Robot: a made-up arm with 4 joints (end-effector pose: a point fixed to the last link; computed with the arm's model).
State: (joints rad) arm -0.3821 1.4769 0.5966 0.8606
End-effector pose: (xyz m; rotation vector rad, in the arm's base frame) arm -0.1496 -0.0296 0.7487 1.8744 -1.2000 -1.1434
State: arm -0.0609 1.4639 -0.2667 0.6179
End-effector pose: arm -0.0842 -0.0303 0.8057 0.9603 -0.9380 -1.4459
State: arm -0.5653 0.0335 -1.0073 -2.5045
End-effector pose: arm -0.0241 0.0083 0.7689 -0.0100 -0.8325 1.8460
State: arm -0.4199 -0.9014 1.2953 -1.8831
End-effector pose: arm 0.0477 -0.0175 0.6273 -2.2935 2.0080 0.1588
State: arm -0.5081 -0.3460 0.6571 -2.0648
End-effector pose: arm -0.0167 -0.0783 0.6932 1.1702 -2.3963 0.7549
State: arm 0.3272 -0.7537 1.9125 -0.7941
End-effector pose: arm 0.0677 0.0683 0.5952 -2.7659 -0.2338 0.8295
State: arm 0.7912 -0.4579 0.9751 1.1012
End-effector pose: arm 0.0918 0.0951 0.6453 1.0131 2.4141 -0.3485
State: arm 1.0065 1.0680 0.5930 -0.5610
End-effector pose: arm 0.0612 -0.0230 0.8177 1.6019 -0.6434 0.8124
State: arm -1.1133 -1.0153 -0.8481 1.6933
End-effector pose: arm 0.0076 -0.0191 0.7190 1.1591 0.9047 -1.4135
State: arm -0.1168 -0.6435 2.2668 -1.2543
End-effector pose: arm 0.0393 0.0427 0.5920 -2.1937 0.9150 0.9870
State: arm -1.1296 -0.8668 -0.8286 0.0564
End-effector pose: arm 0.0168 -0.0242 0.7571 1.2921 -0.2651 -0.2038
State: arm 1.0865 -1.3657 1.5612 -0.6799
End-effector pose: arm -0.0186 0.1368 0.5811 1.9646 1.9865 -1.0374
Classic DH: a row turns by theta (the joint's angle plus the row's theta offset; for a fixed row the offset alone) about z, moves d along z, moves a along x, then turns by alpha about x. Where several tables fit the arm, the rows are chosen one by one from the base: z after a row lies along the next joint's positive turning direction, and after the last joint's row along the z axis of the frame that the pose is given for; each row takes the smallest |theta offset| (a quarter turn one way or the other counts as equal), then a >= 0, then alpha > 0; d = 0 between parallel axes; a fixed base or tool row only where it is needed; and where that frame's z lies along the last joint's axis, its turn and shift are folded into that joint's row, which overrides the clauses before.
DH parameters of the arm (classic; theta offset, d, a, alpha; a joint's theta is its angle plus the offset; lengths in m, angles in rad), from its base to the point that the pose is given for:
base (fixed): 1.1199 0.4993 0.0499 -0.2928
joint 1: 0.6627 0.2198 -0.0296 -2.526
joint 2: 0.1993 0.0243 -0.0293 -1.9124
joint 3: -1.3215 0.078 -0.05 -1.5708
joint 4: 1.249 0 -0.0316 3.1416
tool (fixed): 2.8198 0.05 0 0

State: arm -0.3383 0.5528 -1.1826 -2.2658
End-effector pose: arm -0.0079 0.0258 0.7742 -0.1523 -0.3716 1.4397
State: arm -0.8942 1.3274 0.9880 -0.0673
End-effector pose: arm -0.2027 0.0204 0.7193 1.0985 -2.2777 -0.5818
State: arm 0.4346 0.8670 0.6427 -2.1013
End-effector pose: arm -0.0236 -0.0615 0.7766 0.5447 -2.1090 1.4183
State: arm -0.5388 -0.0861 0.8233 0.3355
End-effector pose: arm 0.0053 -0.0889 0.6770 2.5898 -0.1416 -0.2596
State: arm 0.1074 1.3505 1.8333 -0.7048
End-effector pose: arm -0.0780 -0.0991 0.7035 1.8700 -2.3396 0.7728
